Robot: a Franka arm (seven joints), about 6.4 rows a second.
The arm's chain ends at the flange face. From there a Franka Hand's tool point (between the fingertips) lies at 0.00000 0.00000 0.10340 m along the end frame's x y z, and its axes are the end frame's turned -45 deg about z.
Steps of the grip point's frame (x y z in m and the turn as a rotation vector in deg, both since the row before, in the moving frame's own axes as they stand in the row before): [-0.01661 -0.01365 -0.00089 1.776 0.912 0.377]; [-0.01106 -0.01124 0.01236 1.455 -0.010 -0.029]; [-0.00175 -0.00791 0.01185 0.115 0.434 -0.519]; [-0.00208 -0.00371 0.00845 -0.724 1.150 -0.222]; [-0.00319 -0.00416 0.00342 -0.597 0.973 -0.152]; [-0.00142 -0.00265 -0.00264 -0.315 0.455 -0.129]
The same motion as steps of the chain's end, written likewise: [-0.02031 0.00553 -0.00083 1.901 -0.611 0.377]; [-0.01390 0.00172 0.01239 1.022 -1.036 -0.029]; [-0.00723 -0.00365 0.01185 0.388 0.226 -0.519]; [-0.00648 -0.00060 0.00848 0.301 1.325 -0.222]; [-0.00720 -0.00020 0.00344 0.266 1.110 -0.152]; [-0.00386 -0.00069 -0.00264 0.099 0.544 -0.129]
